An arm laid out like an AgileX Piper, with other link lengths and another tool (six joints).
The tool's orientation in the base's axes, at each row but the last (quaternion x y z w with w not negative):
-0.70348, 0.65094, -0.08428, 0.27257
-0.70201, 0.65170, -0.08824, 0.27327
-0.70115, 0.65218, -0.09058, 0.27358
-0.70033, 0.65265, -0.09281, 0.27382
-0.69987, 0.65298, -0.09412, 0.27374
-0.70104, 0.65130, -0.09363, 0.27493
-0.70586, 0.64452, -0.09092, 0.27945
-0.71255, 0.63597, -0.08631, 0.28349
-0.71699, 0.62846, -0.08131, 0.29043
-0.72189, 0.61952, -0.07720, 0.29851
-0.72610, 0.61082, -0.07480, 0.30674
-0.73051, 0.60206, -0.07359, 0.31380
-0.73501, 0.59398, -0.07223, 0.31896
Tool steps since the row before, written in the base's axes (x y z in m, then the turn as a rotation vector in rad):
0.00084, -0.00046, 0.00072, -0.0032, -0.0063, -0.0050
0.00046, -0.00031, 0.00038, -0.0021, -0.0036, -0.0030
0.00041, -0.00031, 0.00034, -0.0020, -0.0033, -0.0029
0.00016, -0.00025, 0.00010, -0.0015, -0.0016, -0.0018
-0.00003, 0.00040, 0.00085, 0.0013, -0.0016, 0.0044
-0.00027, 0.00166, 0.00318, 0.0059, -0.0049, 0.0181
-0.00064, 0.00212, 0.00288, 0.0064, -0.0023, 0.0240
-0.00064, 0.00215, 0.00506, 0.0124, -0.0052, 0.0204
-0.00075, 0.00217, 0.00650, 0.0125, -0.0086, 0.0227
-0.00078, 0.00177, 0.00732, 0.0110, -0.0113, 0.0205
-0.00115, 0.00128, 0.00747, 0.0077, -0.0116, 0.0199
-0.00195, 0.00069, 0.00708, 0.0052, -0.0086, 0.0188
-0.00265, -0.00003, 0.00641, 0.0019, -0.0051, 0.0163
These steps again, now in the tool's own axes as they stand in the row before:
0.00039, -0.00108, -0.00033, 0.0068, 0.0053, 0.0009
0.00027, -0.00059, -0.00018, 0.0039, 0.0033, 0.0005
0.00028, -0.00053, -0.00017, 0.0036, 0.0032, 0.0006
0.00024, -0.00019, -0.00007, 0.0018, 0.0022, 0.0003
-0.00058, -0.00040, -0.00062, 0.0007, -0.0034, -0.0034
-0.00236, -0.00138, -0.00234, 0.0014, -0.0143, -0.0135
-0.00280, -0.00095, -0.00211, -0.0024, -0.0177, -0.0174
-0.00337, -0.00212, -0.00385, 0.0023, -0.0210, -0.0124
-0.00382, -0.00282, -0.00500, 0.0050, -0.0221, -0.0153
-0.00373, -0.00329, -0.00571, 0.0078, -0.0195, -0.0151
-0.00346, -0.00313, -0.00608, 0.0074, -0.0164, -0.0163
-0.00307, -0.00230, -0.00630, 0.0043, -0.0139, -0.0156
-0.00247, -0.00136, -0.00634, 0.0008, -0.0101, -0.0138

